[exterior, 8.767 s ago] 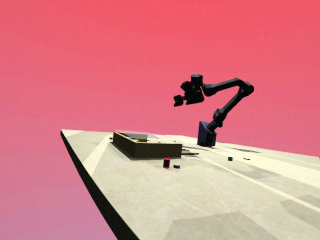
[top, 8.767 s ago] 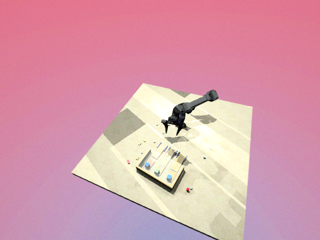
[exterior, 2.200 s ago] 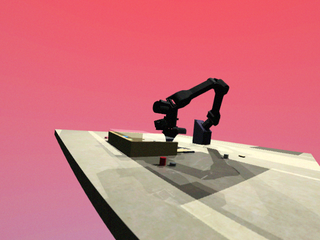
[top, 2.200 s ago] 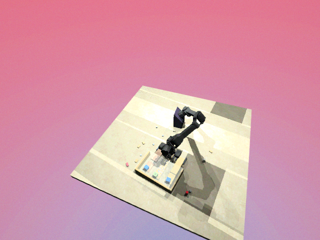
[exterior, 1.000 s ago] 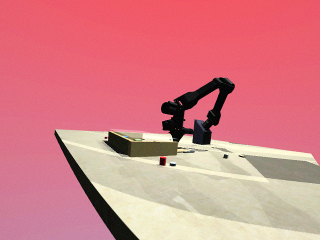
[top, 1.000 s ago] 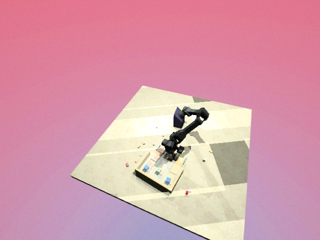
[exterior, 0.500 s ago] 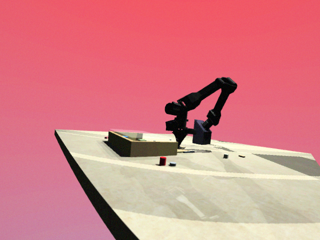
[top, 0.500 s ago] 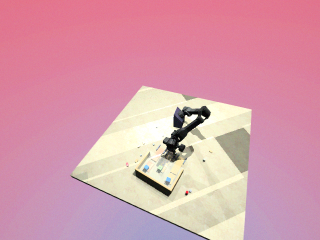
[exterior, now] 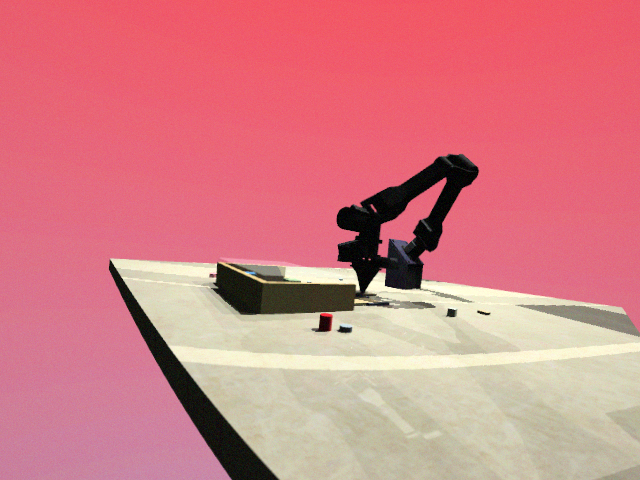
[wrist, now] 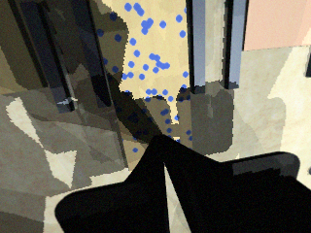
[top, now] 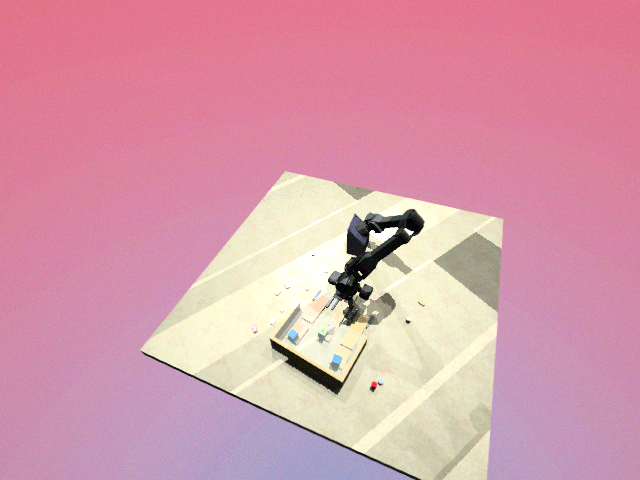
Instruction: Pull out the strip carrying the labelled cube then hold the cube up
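Now: gripper tip 210 mm short of the labelled cube, 30 mm to the left of it and 20 mm below it. Also, from my gripper tip: pink piece: 300 mm ahead, 300 mm to the right.
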